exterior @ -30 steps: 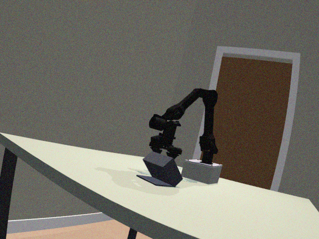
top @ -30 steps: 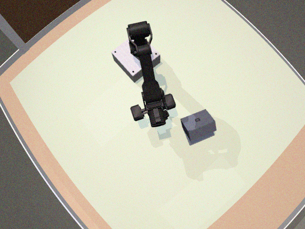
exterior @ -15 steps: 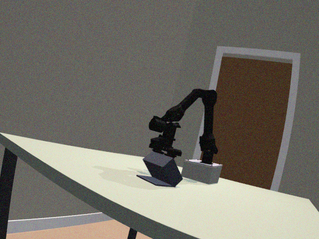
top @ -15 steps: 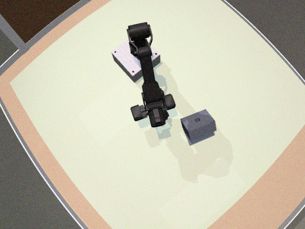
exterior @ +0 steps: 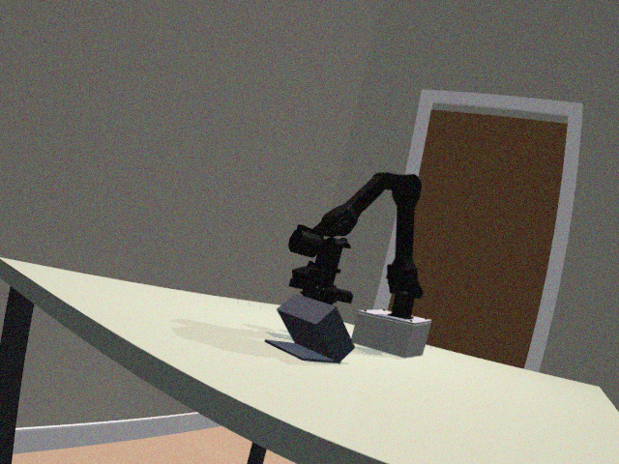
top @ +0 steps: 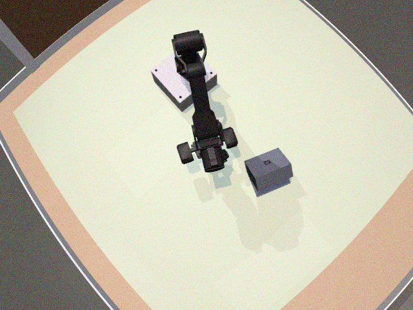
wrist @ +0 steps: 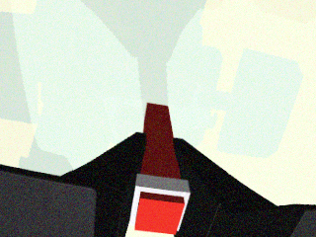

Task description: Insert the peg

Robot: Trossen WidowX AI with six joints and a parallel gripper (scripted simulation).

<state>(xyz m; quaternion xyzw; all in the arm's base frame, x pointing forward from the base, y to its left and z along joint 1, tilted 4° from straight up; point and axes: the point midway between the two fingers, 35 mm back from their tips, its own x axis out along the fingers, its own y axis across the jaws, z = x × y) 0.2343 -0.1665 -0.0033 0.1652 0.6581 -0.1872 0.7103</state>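
Right now my gripper tip is 190 mm short of the grey sloped panel, 90 mm to the right of it and 10 mm below it. The rest, counted from my gripper tip: flat foot plate (210 mm ahead, 80 mm to the left, 40 mm below); red square peg (20 mm above).
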